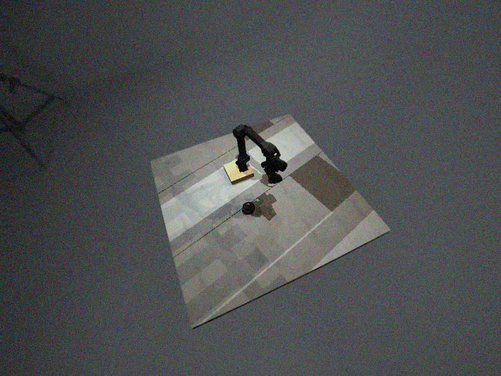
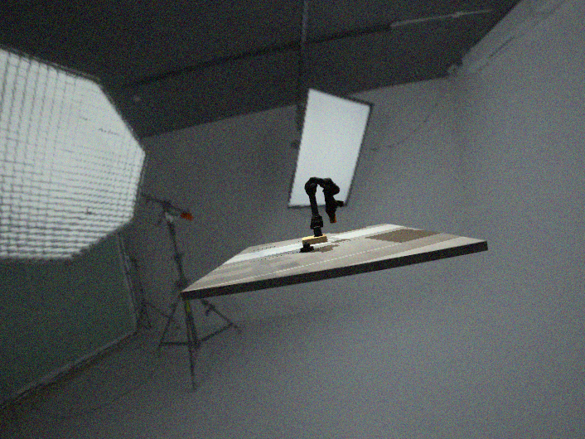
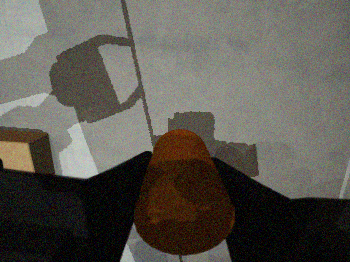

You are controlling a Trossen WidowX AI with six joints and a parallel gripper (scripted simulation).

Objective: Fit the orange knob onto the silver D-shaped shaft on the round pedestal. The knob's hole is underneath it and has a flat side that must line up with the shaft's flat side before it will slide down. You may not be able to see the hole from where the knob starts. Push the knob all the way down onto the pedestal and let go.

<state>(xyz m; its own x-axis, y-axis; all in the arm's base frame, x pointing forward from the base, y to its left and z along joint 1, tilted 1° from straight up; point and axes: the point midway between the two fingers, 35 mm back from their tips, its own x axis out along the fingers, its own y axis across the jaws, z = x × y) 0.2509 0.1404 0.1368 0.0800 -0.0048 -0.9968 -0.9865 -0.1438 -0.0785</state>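
My gripper tip is 70 mm short of the dark round pedestal, 180 mm to the left of it and 120 mm above it. From my gripper tip the other things lie so: orange knob: 30 mm above.
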